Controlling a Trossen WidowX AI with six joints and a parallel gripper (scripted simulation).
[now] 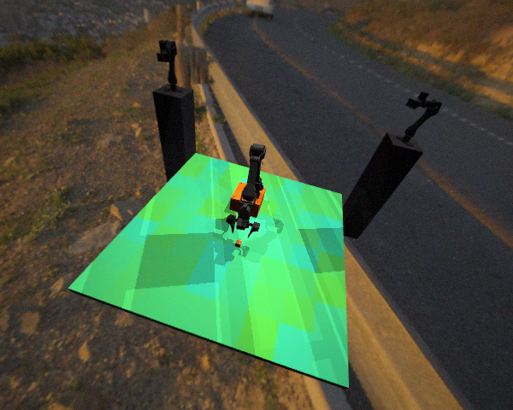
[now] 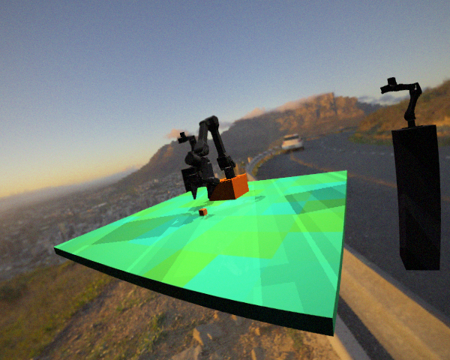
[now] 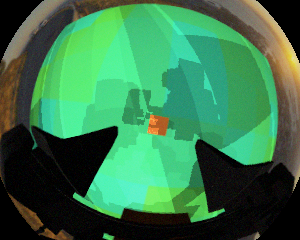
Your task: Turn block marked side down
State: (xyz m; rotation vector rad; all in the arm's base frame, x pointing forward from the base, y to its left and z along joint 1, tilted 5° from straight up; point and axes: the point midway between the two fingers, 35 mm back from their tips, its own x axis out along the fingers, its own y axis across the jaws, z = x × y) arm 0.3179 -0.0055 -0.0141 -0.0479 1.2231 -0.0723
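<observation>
The orange block is 7 cm below my gripper tip.
</observation>
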